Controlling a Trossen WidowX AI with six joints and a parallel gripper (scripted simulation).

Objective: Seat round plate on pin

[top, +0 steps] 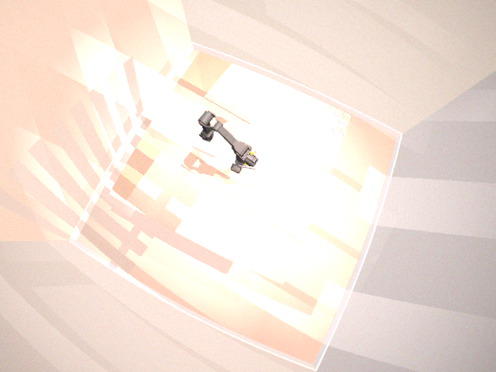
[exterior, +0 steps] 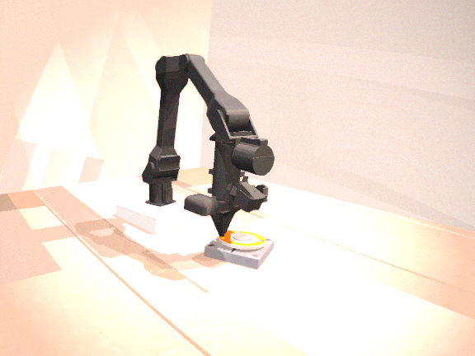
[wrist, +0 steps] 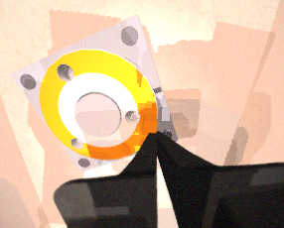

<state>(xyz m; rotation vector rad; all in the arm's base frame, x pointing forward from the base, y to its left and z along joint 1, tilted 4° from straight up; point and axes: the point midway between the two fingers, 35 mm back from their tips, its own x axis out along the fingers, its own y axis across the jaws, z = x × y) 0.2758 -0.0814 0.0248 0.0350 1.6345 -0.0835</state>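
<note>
The grey square base lies 50 mm to the left of my gripper tip, 20 mm below it and 20 mm ahead of it.
</note>
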